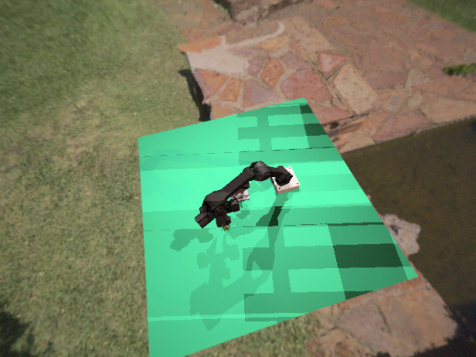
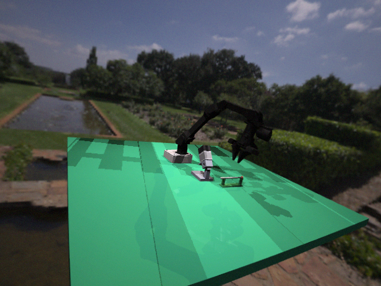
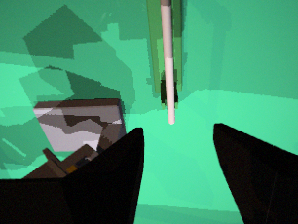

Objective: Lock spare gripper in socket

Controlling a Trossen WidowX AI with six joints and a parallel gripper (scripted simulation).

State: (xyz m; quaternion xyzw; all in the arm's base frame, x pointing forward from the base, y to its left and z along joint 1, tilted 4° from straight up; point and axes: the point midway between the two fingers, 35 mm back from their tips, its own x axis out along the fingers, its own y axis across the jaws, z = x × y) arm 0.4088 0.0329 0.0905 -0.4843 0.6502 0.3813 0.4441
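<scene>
Right now my gripper tip is 10 mm to the right of the green cradle and 110 mm above it. The rest, counted from my gripper tip: grey mount: 120 mm behind, 80 mm to the right, 80 mm below; then spare gripper: 140 mm behind, 70 mm to the right, 20 mm below.
</scene>
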